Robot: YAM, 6 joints.
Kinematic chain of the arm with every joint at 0, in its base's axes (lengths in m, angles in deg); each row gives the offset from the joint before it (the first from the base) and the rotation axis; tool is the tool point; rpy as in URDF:
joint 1: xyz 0 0 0.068 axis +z
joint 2: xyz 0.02 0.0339 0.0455 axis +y
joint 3: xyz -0.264 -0.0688 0 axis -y
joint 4: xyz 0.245 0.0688 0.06 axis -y
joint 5: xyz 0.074 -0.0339 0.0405 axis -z
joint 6: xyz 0.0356 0 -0.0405 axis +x
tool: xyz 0 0 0 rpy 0 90 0
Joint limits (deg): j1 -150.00..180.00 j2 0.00..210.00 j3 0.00..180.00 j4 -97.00..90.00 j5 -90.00..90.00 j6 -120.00..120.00
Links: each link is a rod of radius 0.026 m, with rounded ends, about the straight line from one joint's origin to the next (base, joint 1, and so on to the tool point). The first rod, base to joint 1, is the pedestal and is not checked.
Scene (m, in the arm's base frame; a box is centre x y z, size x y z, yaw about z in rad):
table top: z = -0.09
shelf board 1: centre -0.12 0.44 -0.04 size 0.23 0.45 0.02 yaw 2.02
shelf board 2: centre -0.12 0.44 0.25 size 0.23 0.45 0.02 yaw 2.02
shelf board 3: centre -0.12 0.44 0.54 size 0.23 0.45 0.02 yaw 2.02
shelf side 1: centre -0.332 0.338 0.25 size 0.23 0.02 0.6 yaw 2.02
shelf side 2: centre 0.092 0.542 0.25 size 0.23 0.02 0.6 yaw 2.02
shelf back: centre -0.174 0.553 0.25 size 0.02 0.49 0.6 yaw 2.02
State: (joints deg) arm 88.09 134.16 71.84 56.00 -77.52 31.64
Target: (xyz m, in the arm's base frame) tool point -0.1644 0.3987 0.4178
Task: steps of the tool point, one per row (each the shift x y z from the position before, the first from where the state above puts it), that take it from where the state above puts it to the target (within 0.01 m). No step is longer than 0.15 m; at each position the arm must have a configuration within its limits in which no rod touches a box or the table.
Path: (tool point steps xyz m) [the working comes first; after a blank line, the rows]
Joints at the target: 107.85 111.86 98.20 58.42 -74.38 31.64
Straight joint move there: touches shelf board 2.

1: 0.0385 -0.0494 0.0020
2: 0.0274 -0.0569 0.0001
3: 0.0151 -0.0617 -0.0021
4: -0.0451 0.0216 0.1040
5: -0.0507 -0.0281 0.1101
6: -0.0341 -0.0786 0.0989
7: -0.0179 0.0502 0.0162
8: -0.0223 0.0514 0.0055
9: -0.0262 0.0503 -0.0054
10: -0.0294 0.0469 -0.0163

